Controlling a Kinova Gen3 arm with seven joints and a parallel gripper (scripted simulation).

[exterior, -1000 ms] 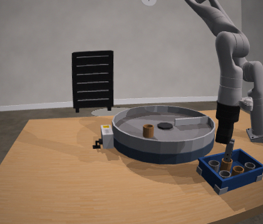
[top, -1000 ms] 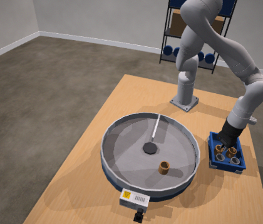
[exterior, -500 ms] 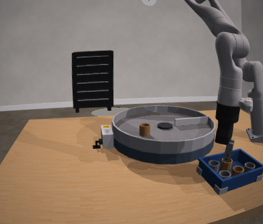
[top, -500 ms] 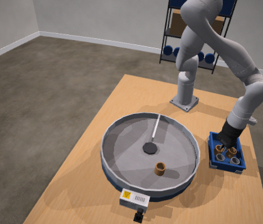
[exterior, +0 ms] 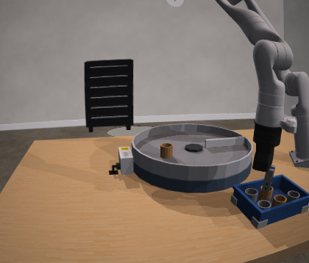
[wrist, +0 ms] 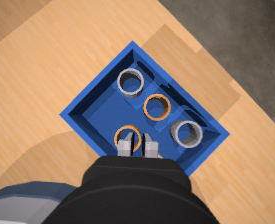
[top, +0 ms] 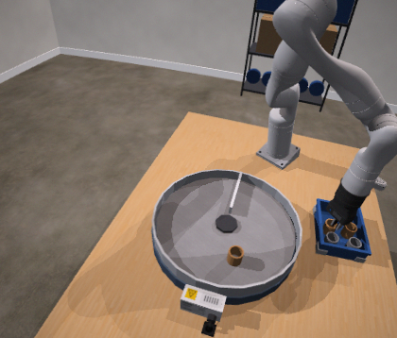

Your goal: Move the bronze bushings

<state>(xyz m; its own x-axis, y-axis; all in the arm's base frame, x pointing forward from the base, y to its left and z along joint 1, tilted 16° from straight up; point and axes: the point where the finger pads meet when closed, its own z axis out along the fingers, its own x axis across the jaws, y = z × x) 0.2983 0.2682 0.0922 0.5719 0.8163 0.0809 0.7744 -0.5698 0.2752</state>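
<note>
The blue crate is 20 mm behind my hand, 20 mm to the left of it and 40 mm below it. Also, from my hand: grey turntable disc 150 mm ahead, 300 mm to the right, 10 mm below.
</note>
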